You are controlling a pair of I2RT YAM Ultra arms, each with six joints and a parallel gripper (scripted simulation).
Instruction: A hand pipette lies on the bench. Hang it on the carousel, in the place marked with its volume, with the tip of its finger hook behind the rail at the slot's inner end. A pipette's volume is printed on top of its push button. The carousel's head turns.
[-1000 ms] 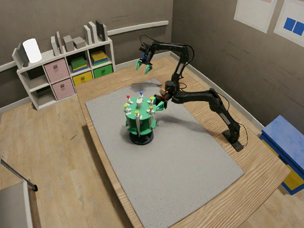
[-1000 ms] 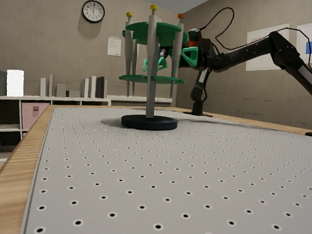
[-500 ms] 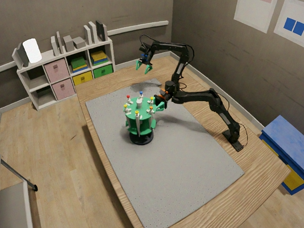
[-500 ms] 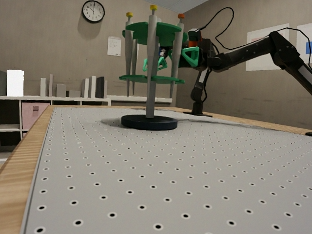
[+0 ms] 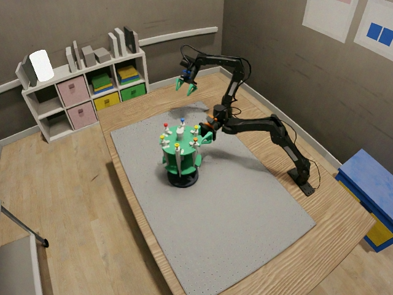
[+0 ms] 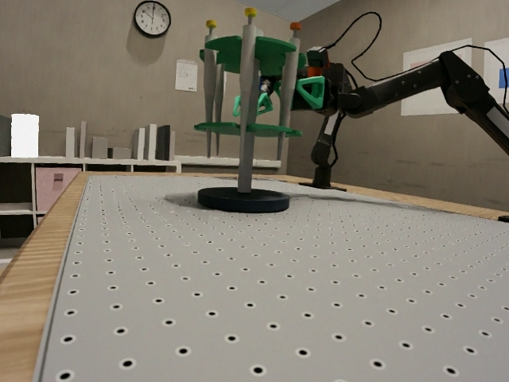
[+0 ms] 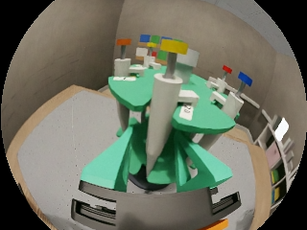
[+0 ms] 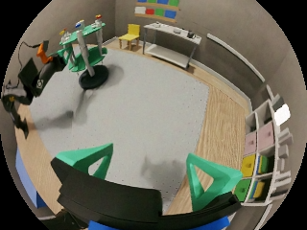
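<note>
My left hand is 20 mm above the hand pipette, 10 mm to the left of it and 10 mm short of it.
</note>
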